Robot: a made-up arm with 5 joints. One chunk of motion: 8 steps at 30 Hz.
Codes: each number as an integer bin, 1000 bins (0 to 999) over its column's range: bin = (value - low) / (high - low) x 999, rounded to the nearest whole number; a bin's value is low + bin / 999 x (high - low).
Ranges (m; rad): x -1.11..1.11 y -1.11..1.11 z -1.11..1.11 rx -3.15..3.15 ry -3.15..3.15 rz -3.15..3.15
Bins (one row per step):
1: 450 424 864 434 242 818
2: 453 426 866 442 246 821
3: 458 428 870 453 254 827
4: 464 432 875 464 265 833
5: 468 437 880 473 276 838
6: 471 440 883 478 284 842
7: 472 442 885 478 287 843
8: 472 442 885 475 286 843
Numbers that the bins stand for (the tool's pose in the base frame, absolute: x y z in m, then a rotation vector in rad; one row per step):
1: -0.1100 -0.1678 0.8100 -0.4131 -1.6239 2.0086
2: -0.1033 -0.1633 0.8144 -0.3626 -1.5986 2.0275
3: -0.0922 -0.1589 0.8233 -0.2932 -1.5482 2.0653
4: -0.0789 -0.1500 0.8344 -0.2239 -1.4788 2.1032
5: -0.0700 -0.1389 0.8456 -0.1671 -1.4095 2.1347
6: -0.0633 -0.1322 0.8522 -0.1356 -1.3590 2.1599
7: -0.0611 -0.1278 0.8567 -0.1356 -1.3401 2.1662
8: -0.0611 -0.1278 0.8567 -0.1545 -1.3464 2.1662

